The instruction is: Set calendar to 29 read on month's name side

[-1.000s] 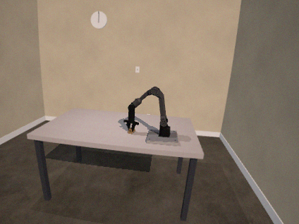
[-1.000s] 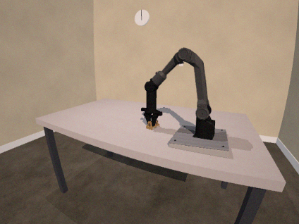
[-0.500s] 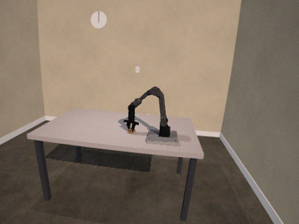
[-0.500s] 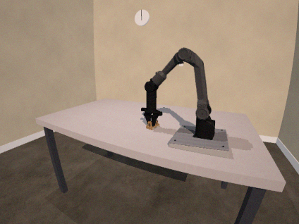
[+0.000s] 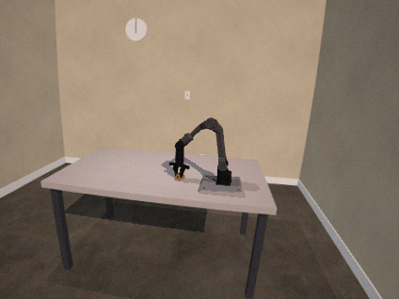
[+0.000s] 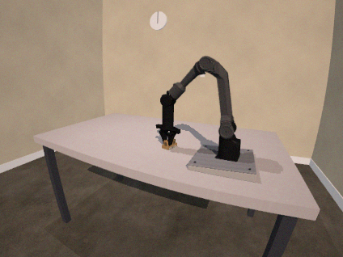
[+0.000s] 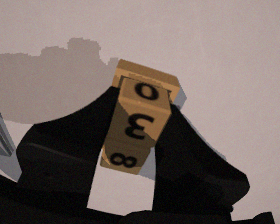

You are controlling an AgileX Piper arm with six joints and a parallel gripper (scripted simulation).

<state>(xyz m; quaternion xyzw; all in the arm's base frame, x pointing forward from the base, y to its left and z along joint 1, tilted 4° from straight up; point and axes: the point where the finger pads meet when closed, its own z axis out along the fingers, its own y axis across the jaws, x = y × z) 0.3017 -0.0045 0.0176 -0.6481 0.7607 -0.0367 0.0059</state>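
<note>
My gripper is now right at the wooden digit cube. Also, from my hand: wooden tray: 2 cm to the right, 2 cm below.
</note>
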